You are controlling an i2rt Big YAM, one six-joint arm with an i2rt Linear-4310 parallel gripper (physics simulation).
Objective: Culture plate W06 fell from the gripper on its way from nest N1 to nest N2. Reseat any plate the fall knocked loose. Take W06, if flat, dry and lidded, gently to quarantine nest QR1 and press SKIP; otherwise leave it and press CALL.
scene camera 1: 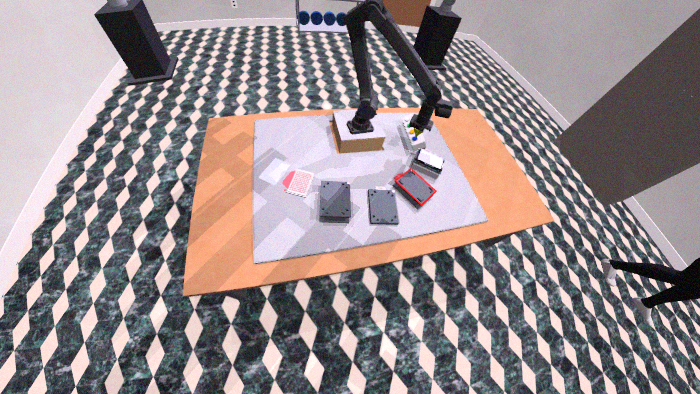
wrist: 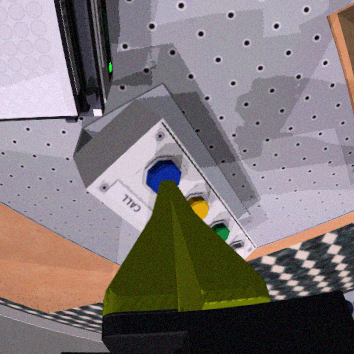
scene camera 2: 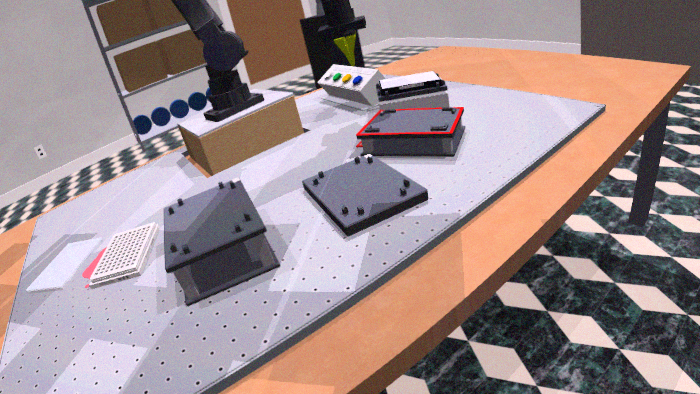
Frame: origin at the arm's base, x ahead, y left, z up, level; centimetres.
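Where they show: gripper, fingertip midpoint: point(scene camera 1: 415, 136) point(wrist: 166, 188) point(scene camera 2: 353, 65); arm's base, origin of the base link: point(scene camera 1: 360, 127) point(scene camera 2: 234, 109).
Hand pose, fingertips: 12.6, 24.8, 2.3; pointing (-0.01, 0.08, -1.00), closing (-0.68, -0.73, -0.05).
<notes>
Things, the pixels of their top centre, and the offset from my fingertips, as dx, dy, dz. "spot": a spot on its surface instead.
- blue button, middle of its top: point(wrist: 162, 187) point(scene camera 2: 357, 76) -3.0, +2.9, -3.5
- white button box, middle of its top: point(wrist: 185, 248) point(scene camera 2: 348, 68) point(scene camera 1: 416, 126) -10.0, +6.4, -2.6
- white well plate, middle of its top: point(scene camera 2: 123, 249) point(scene camera 1: 300, 181) +8.7, -58.1, -9.6
- pink-red patch, surface spot: point(scene camera 2: 94, 265) point(scene camera 1: 287, 179) spot: +5.5, -63.6, -10.9
- pale flat rectangle, surface spot: point(scene camera 2: 65, 265) point(scene camera 1: 275, 173) spot: +1.1, -68.3, -10.2
- tall grey nest, middle of its top: point(scene camera 2: 203, 209) point(scene camera 1: 335, 196) +22.4, -46.5, -4.2
- low grey nest, middle of its top: point(scene camera 2: 357, 178) point(scene camera 1: 384, 204) +28.1, -26.4, -8.4
- red-rimmed nest, middle of its top: point(scene camera 2: 411, 117) point(scene camera 1: 416, 185) +23.2, -8.7, -6.4
- black device with a white-topped plate, middle of its top: point(scene camera 2: 408, 79) point(scene camera 1: 431, 158) +11.6, +4.6, -4.1
My gripper point(scene camera 1: 415, 136) point(scene camera 2: 352, 64) point(wrist: 166, 188) is shut and empty, its yellow-green tips pointing down at the blue button point(scene camera 2: 357, 80) point(wrist: 163, 176) on the white button box point(scene camera 2: 371, 86) point(wrist: 112, 186). In scene camera 2 the tips look slightly above that button; contact cannot be told. A "CALL" label is beside it. A white well plate point(scene camera 1: 300, 183) point(scene camera 2: 125, 254) lies at the left over a pink-red patch point(scene camera 1: 288, 180) point(scene camera 2: 94, 265), no lid visible on it. A pale flat rectangle point(scene camera 1: 274, 171) point(scene camera 2: 65, 265), possibly its lid, lies beside it.
A tall grey nest point(scene camera 1: 335, 200) point(scene camera 2: 212, 225), a low grey nest point(scene camera 1: 383, 206) point(scene camera 2: 365, 192) and a red-rimmed nest point(scene camera 1: 415, 187) point(scene camera 2: 412, 122) bear no plate. A black device with a white-topped plate point(scene camera 1: 430, 160) point(scene camera 2: 411, 80) point(wrist: 32, 60) stands beside the button box.
</notes>
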